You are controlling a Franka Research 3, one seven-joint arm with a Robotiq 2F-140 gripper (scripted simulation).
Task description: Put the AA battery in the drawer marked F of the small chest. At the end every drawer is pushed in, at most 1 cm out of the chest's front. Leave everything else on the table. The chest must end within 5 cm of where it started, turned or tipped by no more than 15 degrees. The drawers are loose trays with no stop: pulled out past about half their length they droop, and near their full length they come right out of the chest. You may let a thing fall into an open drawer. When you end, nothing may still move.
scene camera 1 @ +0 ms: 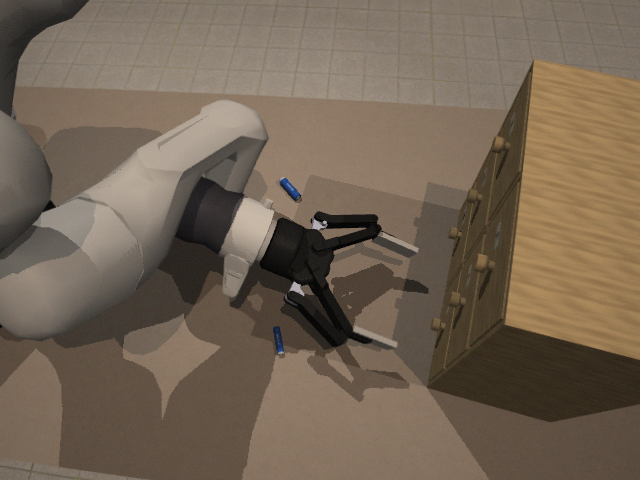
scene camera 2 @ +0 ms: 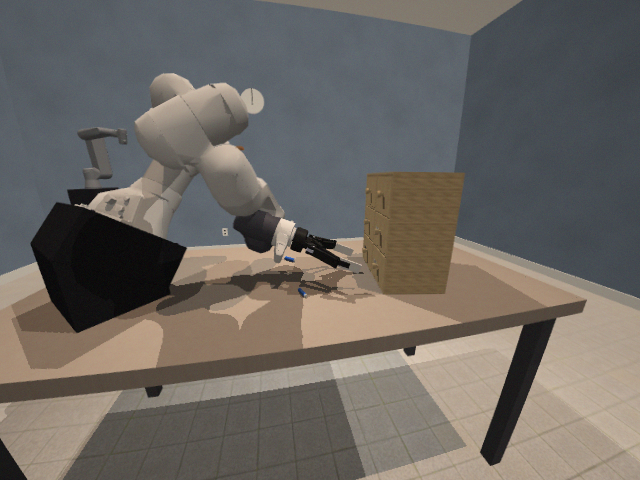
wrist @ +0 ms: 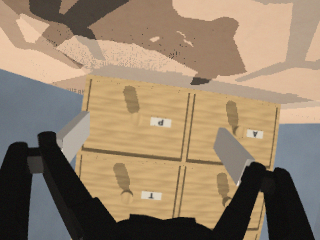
Scene:
My gripper shows in scene camera 1, in scene camera 2 (355, 260) and in the wrist view. The same spot on my gripper: (wrist: 76, 206) is (scene camera 1: 313, 293).

